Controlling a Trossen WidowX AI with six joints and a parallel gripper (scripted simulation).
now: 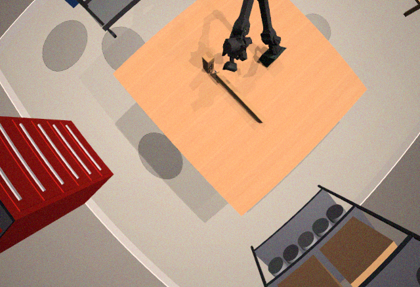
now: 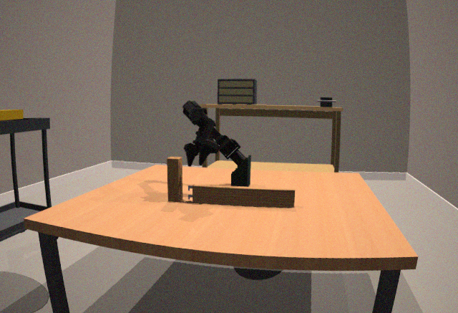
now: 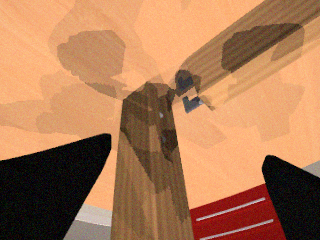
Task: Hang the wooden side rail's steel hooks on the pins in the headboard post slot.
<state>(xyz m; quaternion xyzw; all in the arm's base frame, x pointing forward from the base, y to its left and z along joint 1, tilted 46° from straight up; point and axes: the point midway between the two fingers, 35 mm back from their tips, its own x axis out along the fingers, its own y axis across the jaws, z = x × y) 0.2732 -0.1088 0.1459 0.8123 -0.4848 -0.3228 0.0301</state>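
My gripper tip is 70 mm to the left of the headboard post, 50 mm above it and 40 mm short of it.
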